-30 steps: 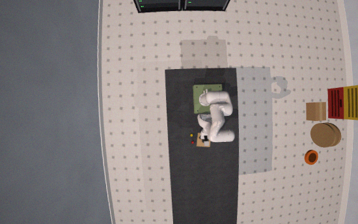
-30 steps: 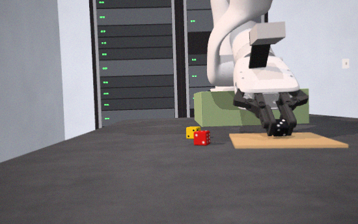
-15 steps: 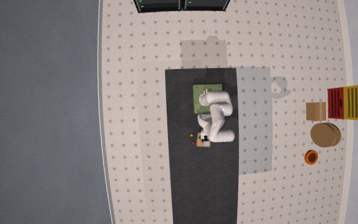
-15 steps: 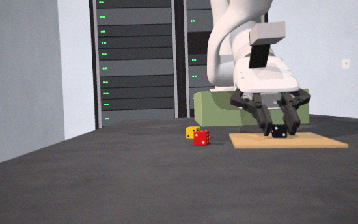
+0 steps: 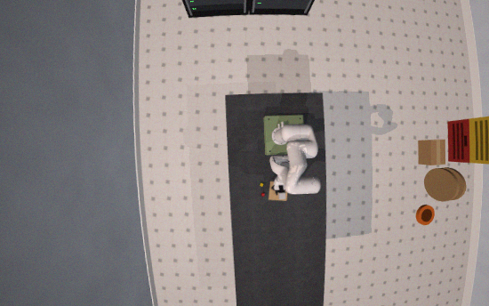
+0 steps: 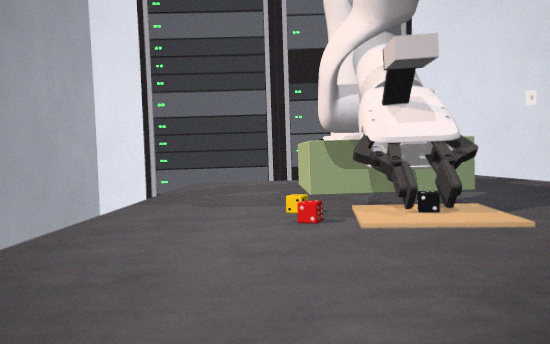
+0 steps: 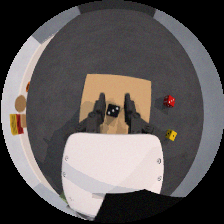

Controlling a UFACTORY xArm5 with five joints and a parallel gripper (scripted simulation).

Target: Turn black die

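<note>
The black die lies 2 cm below my hand. Also, from my hand: tan mat (3 cm below); red die (12 cm to the right, 2 cm below, 1 cm ahead); yellow die (13 cm to the right, 6 cm behind, 2 cm below).
</note>
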